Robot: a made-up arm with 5 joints. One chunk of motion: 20 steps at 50 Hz.
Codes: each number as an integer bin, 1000 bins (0 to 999) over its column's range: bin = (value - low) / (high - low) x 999, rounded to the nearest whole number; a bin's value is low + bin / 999 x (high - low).
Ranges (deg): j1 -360..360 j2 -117.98..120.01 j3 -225.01..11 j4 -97.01..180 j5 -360..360
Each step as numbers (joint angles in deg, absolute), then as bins.
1 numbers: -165.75 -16.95 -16.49 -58.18 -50.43
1 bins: 270 424 883 140 430
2 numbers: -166.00 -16.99 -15.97 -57.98 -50.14
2 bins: 269 424 885 141 430
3 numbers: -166.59 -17.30 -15.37 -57.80 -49.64
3 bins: 268 423 887 141 431
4 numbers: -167.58 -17.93 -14.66 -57.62 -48.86
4 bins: 267 420 890 142 432
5 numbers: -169.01 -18.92 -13.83 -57.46 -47.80
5 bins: 265 416 894 143 433
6 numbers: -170.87 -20.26 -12.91 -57.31 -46.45
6 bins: 262 410 898 143 435
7 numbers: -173.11 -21.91 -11.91 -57.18 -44.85
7 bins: 259 403 902 144 437
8 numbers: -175.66 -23.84 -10.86 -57.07 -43.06
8 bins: 256 395 906 144 440
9 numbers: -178.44 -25.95 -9.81 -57.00 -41.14
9 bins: 252 386 911 144 442
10 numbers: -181.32 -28.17 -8.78 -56.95 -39.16
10 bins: 248 377 915 144 445
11 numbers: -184.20 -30.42 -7.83 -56.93 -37.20
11 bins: 244 368 919 145 448
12 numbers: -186.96 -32.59 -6.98 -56.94 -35.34
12 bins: 240 358 923 145 450
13 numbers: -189.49 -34.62 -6.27 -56.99 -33.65
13 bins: 237 350 926 144 453
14 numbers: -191.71 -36.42 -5.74 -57.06 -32.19
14 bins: 234 342 928 144 455
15 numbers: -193.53 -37.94 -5.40 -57.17 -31.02
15 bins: 231 336 930 144 456
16 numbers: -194.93 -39.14 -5.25 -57.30 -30.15
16 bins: 229 331 930 143 458
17 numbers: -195.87 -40.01 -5.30 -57.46 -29.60
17 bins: 228 327 930 143 458
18 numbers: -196.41 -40.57 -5.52 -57.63 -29.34
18 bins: 227 325 929 142 459
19 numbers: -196.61 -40.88 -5.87 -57.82 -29.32
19 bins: 227 324 928 141 459
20 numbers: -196.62 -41.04 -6.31 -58.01 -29.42
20 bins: 227 323 926 141 459
